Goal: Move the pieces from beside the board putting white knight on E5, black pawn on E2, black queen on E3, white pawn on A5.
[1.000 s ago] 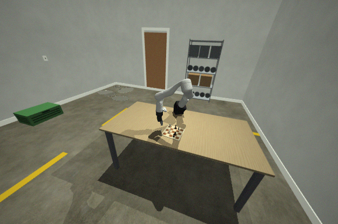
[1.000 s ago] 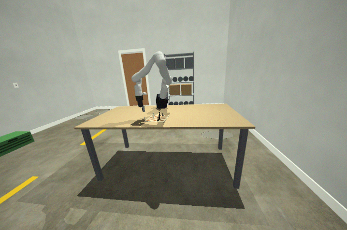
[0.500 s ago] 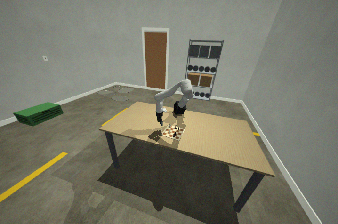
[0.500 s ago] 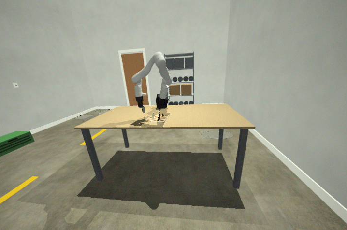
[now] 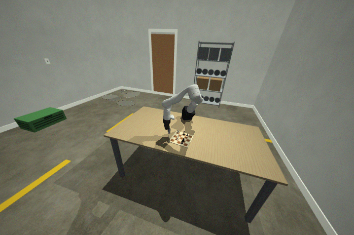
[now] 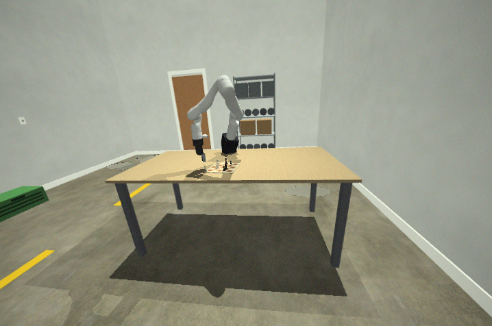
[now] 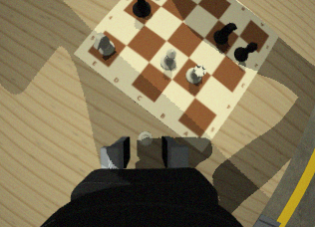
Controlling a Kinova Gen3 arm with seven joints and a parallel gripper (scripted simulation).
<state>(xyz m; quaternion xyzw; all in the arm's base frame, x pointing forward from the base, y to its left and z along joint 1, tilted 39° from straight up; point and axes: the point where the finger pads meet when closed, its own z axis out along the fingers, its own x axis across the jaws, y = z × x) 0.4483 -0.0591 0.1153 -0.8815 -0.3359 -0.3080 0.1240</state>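
Now: the white pawn 7 cm below my hand. The rest, counted from my hand: black pawn 15 cm behind, 15 cm to the left, 6 cm below; then chessboard 6 cm behind, 13 cm to the left, 8 cm below; then black queen 14 cm behind, 11 cm to the left, 5 cm below.
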